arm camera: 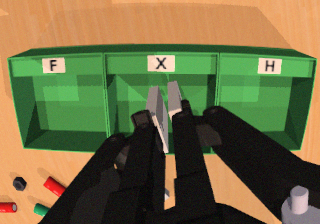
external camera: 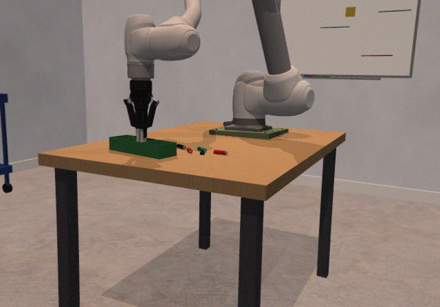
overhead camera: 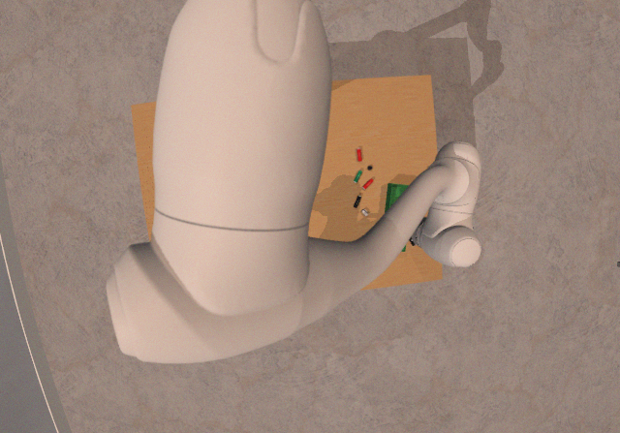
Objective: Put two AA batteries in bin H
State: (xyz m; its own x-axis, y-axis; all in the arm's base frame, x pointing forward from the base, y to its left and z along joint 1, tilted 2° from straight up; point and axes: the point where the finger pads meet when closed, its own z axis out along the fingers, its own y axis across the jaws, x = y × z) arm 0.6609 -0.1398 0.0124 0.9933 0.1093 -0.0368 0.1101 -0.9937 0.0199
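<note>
Right now the green bin row is 3 cm below my hand. Also, from my hand: small white block: 12 cm behind, 4 cm to the left, 4 cm below; green AA battery: 13 cm behind, 17 cm to the left, 5 cm below; black AA battery: 14 cm behind, 8 cm to the left, 5 cm below.
</note>
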